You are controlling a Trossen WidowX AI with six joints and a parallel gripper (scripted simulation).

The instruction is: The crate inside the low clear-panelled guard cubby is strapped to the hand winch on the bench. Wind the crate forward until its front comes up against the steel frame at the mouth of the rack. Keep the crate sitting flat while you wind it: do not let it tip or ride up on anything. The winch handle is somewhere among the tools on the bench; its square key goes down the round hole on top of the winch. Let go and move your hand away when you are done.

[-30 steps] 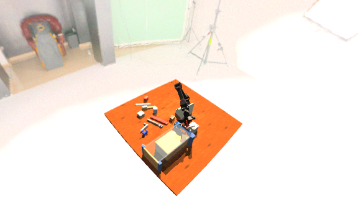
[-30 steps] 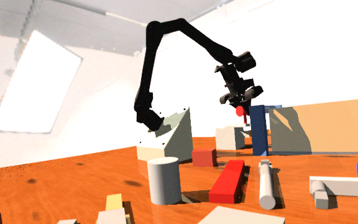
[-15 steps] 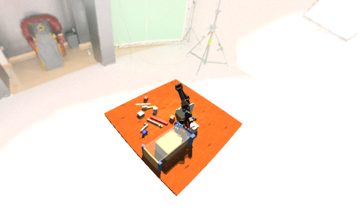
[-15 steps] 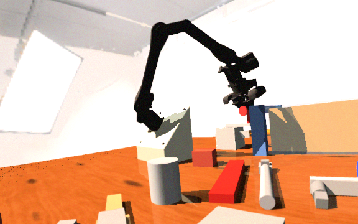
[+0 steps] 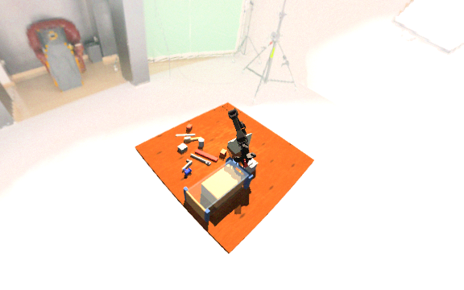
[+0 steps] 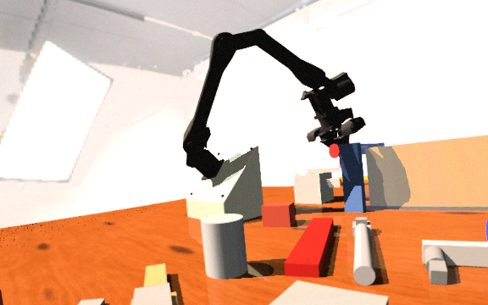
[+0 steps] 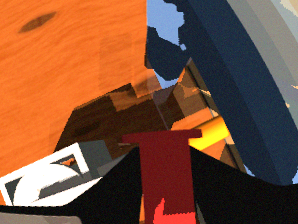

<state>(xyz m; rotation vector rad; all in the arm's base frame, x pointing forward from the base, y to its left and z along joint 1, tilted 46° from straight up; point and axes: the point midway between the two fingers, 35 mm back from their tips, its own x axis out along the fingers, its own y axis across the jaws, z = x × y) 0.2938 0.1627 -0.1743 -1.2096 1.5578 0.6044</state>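
My gripper tip is now 5 cm short of the frame, 2 cm to the left of it and 2 cm above it. The rest, counted from my gripper tip: winch (12 cm behind, 10 cm below, 2 cm to the right); then red knob (2 cm to the right, 1 cm behind); then clear-panelled cubby (30 cm ahead, 3 cm to the right, 1 cm below).
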